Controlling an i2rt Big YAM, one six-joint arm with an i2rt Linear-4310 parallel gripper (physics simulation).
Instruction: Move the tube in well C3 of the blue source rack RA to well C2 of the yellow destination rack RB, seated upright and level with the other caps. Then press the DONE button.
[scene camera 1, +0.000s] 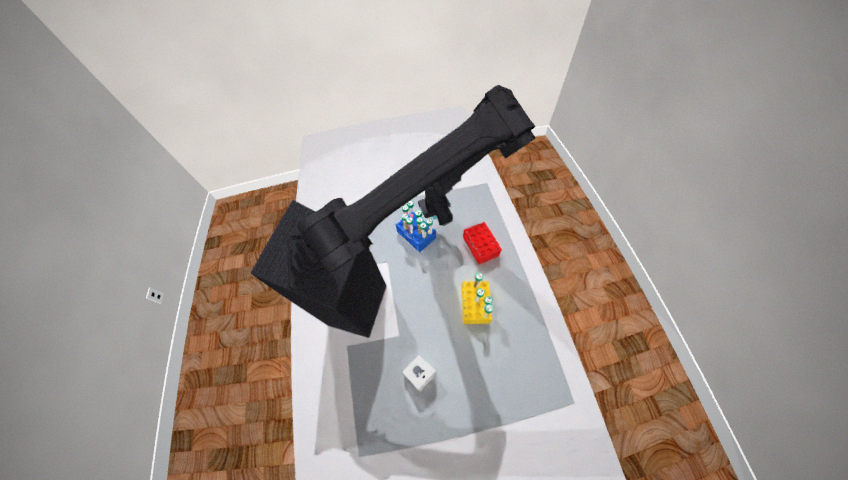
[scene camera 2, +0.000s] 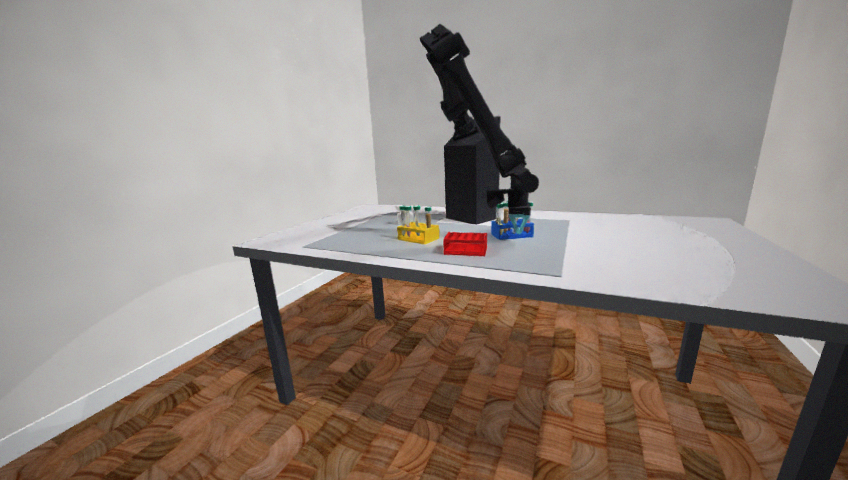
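Where they show: gripper, between the fingertips: (scene camera 1: 434, 218) (scene camera 2: 518, 233); arm's base, origin of its link: (scene camera 1: 308, 262) (scene camera 2: 467, 131).
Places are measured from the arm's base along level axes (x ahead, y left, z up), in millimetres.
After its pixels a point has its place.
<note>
The blue source rack (scene camera 1: 416, 237) (scene camera 2: 512, 230) stands on the grey mat and holds several green-capped tubes (scene camera 1: 414, 215) (scene camera 2: 503, 210) {x 336, y 188, z -280 mm}. Some of these tubes lean. The yellow destination rack (scene camera 1: 474, 305) (scene camera 2: 417, 233) holds three upright green-capped tubes (scene camera 1: 483, 296) {x 416, y -106, z -333 mm} (scene camera 2: 414, 211) {x 402, y -112, z -276 mm}. My gripper (scene camera 1: 441, 215) {x 371, y 247, z -353 mm} (scene camera 2: 518, 209) is shut and empty. It hangs right over the far edge of the blue rack, close to the tube caps. The white DONE button box (scene camera 1: 418, 374) {x 148, y -264, z -318 mm} sits at the near end of the mat, hidden in the side view.
An empty red rack (scene camera 1: 481, 242) {x 490, y 80, z -333 mm} (scene camera 2: 465, 243) {x 459, y 81, z -370 mm} stands between the blue and yellow racks. The black robot base (scene camera 1: 322, 271) {x 35, y -45, z 20 mm} (scene camera 2: 470, 179) {x 112, y 33, z -195 mm} stands at the mat's edge. The grey mat (scene camera 1: 522, 370) {x 449, y -356, z -383 mm} (scene camera 2: 534, 253) {x 484, y 300, z -383 mm} lies on a white table (scene camera 1: 331, 417) {x -145, y -305, z -386 mm} (scene camera 2: 683, 262) {x 481, y 689, z -386 mm}.
</note>
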